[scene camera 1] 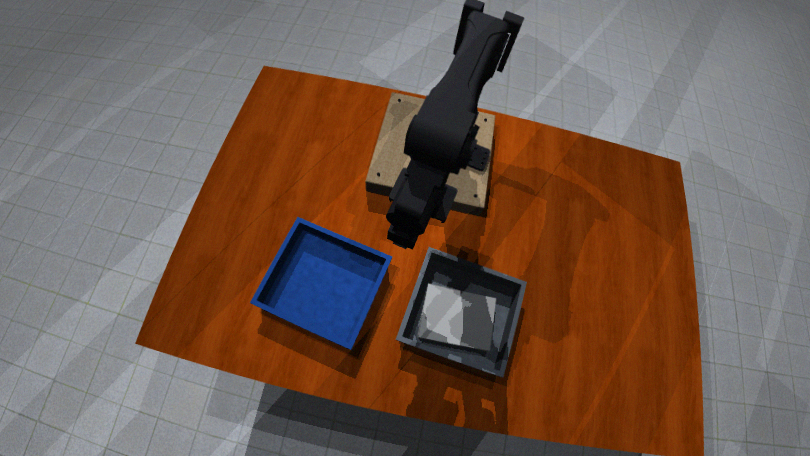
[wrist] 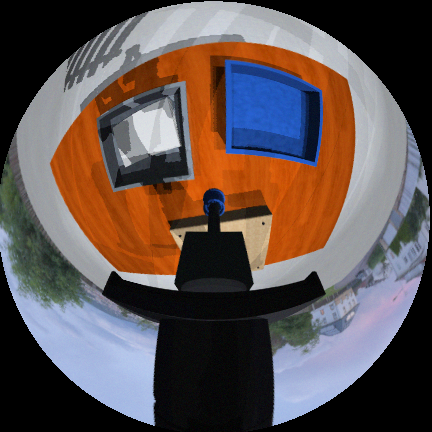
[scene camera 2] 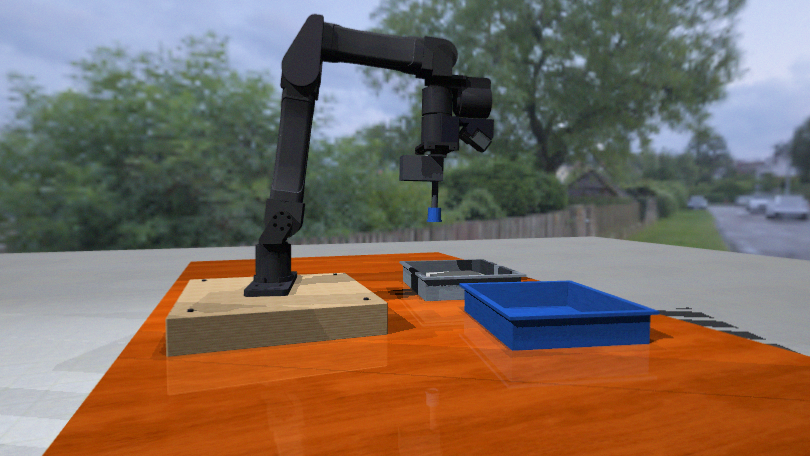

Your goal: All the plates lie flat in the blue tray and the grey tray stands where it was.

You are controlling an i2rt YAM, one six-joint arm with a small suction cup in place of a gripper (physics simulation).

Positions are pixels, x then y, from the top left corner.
blue tray: scene camera 1 319,280; wrist; scene camera 2
grey tray: scene camera 1; wrist; scene camera 2 437,288
same spot on blue tray: [scene camera 2: 536,315] = [wrist: 318,152]
same spot on grey tray: [scene camera 1: 439,268] = [wrist: 178,165]
